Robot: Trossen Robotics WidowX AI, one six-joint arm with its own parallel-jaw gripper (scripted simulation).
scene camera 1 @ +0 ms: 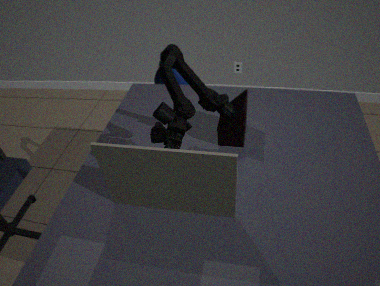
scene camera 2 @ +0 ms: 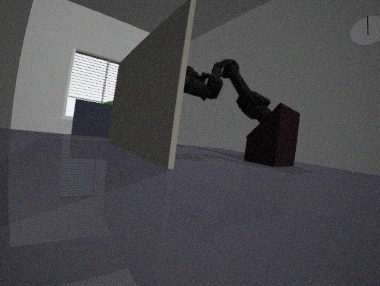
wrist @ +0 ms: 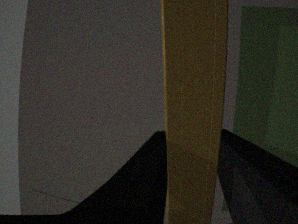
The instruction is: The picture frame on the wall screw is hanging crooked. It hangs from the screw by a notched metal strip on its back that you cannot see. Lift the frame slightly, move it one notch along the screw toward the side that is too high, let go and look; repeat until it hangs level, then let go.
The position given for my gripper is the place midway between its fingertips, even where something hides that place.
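Note:
A wall panel (scene camera 1: 202, 182) is visible to me, and the wrist view shows the panel (wrist: 91, 93) too. There is also a picture frame (wrist: 221, 72). Scene camera 1 does not show the picture frame, which is hidden by the wall panel, and scene camera 2 does not show the picture frame, hidden by the wall panel as well. I see my gripper (scene camera 1: 166, 161), and in the wrist view there is my gripper (wrist: 189, 140) again.

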